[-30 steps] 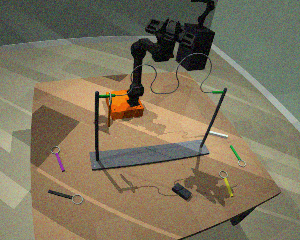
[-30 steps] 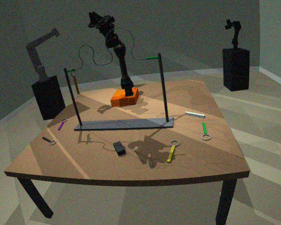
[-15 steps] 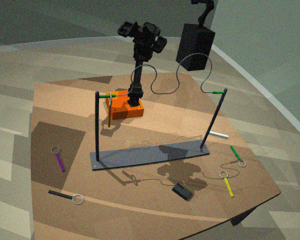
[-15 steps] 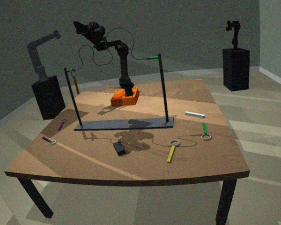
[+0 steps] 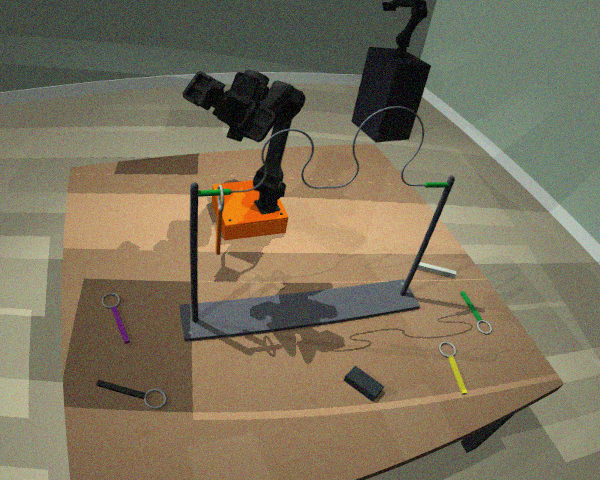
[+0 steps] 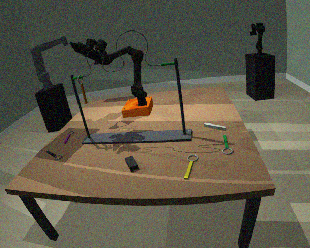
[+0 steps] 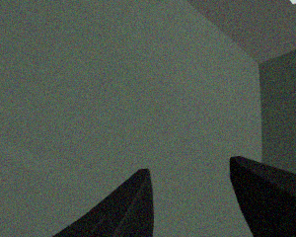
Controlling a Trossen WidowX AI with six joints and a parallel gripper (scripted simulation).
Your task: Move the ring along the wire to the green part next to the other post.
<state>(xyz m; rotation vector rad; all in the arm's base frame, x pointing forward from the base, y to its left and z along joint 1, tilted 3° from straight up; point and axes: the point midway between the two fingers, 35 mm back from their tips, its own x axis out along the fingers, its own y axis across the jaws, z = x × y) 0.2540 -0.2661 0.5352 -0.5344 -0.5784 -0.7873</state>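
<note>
Now: gripper tip 26 cm above the ring with orange handle, 2 cm short of it and 1 cm to the right of it. Also, from my gripper tip: yellow-handled ring (60 cm below, 54 cm to the left, 38 cm ahead); then black-handled ring (60 cm below, 24 cm to the right, 17 cm ahead); then dark block (59 cm below, 33 cm ahead, 27 cm to the left).
</note>
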